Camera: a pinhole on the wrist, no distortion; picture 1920 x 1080 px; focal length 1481.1 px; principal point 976.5 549.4 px. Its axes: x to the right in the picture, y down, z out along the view. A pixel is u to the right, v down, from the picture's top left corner.
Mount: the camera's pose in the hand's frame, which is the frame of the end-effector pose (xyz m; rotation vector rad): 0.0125 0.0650 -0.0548 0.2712 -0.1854 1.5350
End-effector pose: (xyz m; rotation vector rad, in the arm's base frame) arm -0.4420 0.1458 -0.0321 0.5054 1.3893 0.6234
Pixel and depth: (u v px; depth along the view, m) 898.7 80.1 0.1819
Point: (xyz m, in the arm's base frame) -0.3247 0.2044 -0.0749
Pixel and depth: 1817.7 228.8 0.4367
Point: -0.0262 0.3814 0.0355
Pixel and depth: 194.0 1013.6 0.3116
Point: -0.2279 -0.0315 -0.0724
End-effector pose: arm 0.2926 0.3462 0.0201 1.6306 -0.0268 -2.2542
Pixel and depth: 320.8 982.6 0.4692
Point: -0.0672 0.5625 0.1737
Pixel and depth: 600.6 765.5 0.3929
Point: -0.0117 0.4317 0.1130
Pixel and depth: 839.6 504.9 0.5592
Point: -0.1908 0.3775 0.0919
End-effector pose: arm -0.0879 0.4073 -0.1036 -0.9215 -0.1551 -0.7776
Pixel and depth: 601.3 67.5 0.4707
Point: -0.0086 0.5098 0.3168
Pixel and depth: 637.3 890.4 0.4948
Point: -0.1905 0.6837 0.2240
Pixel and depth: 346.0 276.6 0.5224
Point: -0.1203 0.5179 0.3802
